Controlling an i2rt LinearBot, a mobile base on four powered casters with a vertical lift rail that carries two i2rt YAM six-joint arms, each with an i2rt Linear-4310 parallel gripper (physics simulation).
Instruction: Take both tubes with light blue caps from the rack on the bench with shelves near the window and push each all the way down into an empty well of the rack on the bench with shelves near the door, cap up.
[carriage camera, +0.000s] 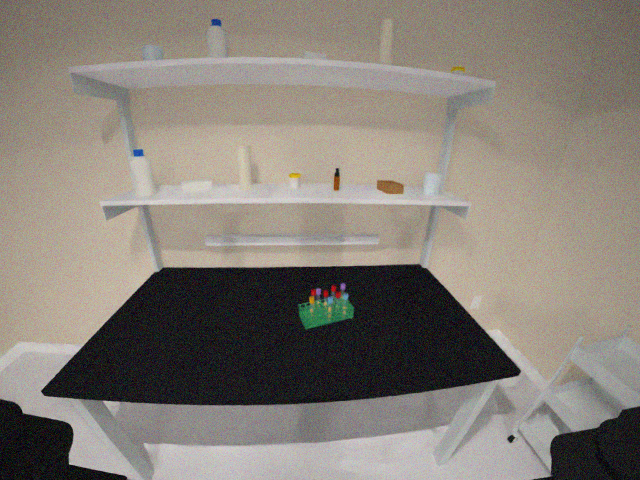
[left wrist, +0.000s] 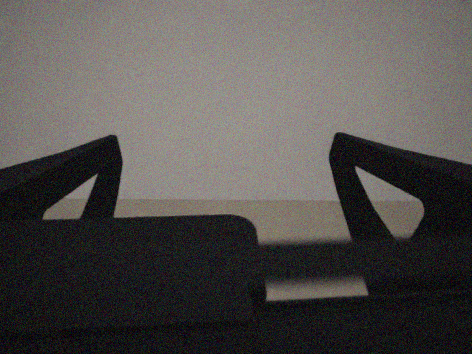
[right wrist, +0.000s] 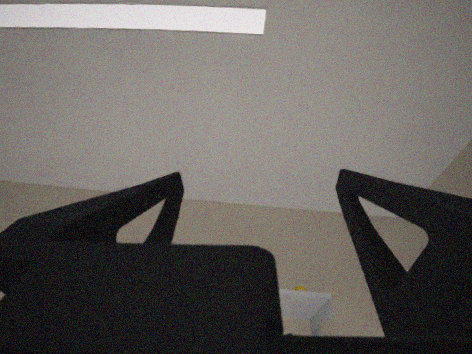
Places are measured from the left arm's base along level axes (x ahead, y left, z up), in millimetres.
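Pixels of known places: left gripper, fingertip midpoint: (left wrist: 228, 146); right gripper, fingertip midpoint: (right wrist: 257, 179).
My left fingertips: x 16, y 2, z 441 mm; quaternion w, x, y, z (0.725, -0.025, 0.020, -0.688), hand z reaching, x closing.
Observation:
Ahead of a thing's pixels: the offset from my left fingertips to its middle. "*": to the spot under its first point. Level surfaces: height alone.
A green rack {671 mm ahead, 370 mm right, 651 mm down} (carriage camera: 326, 318) stands on the black bench top {680 mm down} (carriage camera: 206, 341), right of its middle in the carriage camera. It holds several capped tubes. One tube with a light blue cap {* 633 mm ahead, 382 mm right, 562 mm down} (carriage camera: 330, 299) is near the front middle of the rack, and another light blue cap {* 656 mm ahead, 440 mm right, 564 mm down} (carriage camera: 345, 296) is at its right end. Red, purple and orange caps stand around them. My left gripper (left wrist: 228, 146) is open and empty, pointing up at the ceiling. My right gripper (right wrist: 257, 179) is open and empty, also facing the ceiling and upper wall. Both are far from the rack. A second rack does not show.
Two shelves (carriage camera: 289, 195) (carriage camera: 279, 72) over the bench carry bottles, jars and boxes. A bottle with a blue cap {* 794 mm ahead, 363 mm left, 142 mm down} (carriage camera: 142, 175) stands at the lower shelf's left end. A white cart (carriage camera: 560, 356) stands at the lower right. Dark arm parts show at both lower corners.

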